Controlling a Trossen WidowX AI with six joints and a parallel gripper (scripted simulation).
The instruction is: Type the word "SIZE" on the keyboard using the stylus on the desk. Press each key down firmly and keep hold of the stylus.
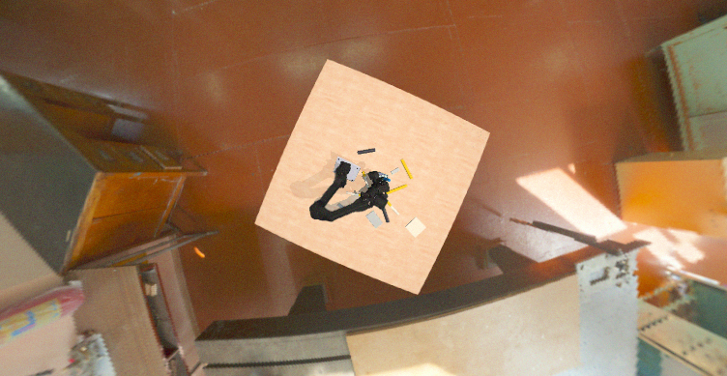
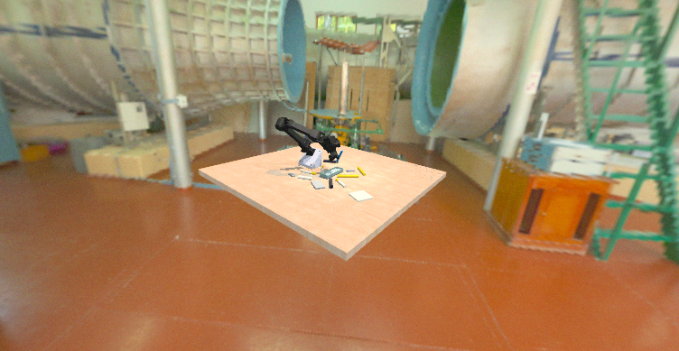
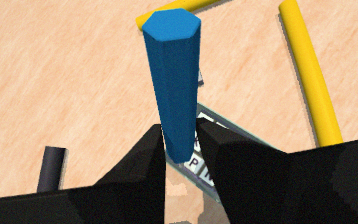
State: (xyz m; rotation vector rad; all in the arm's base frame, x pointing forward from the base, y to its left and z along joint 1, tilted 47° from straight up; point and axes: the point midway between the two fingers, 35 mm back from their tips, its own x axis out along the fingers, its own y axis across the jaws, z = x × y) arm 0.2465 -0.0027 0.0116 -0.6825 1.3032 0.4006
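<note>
Now: the I key 120 mm to the right of my gripper tip and 100 mm below it. The rest, counted from my gripper tip: grey block 60 mm ahead, 70 mm to the left, 100 mm below; blue stylus 10 mm behind, 10 mm below; Z key 20 mm ahead, 120 mm to the right, 100 mm below.
</note>
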